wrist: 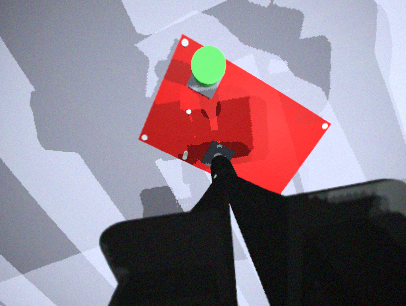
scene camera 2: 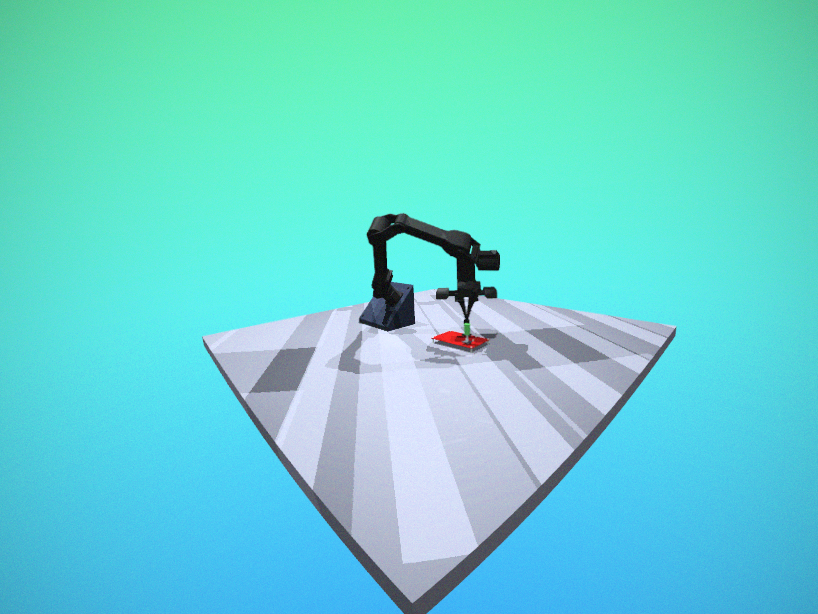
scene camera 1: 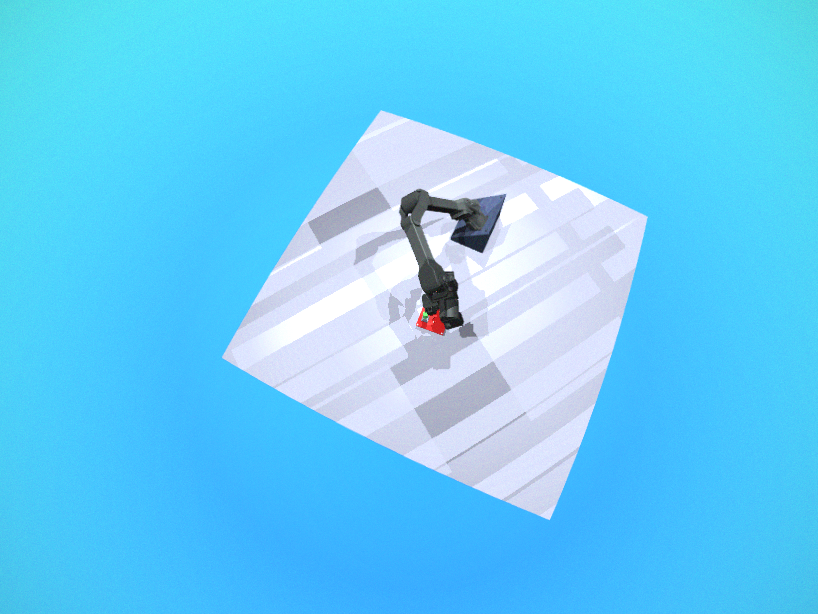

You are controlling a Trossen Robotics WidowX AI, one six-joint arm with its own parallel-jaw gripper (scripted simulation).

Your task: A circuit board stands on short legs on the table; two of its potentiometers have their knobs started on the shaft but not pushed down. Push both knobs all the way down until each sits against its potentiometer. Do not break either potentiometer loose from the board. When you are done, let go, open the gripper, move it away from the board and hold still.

Observation:
I see my gripper [scene camera 2: 466, 319] and a green knob [wrist: 208, 64].
My gripper also shows in the wrist view [wrist: 224, 180].

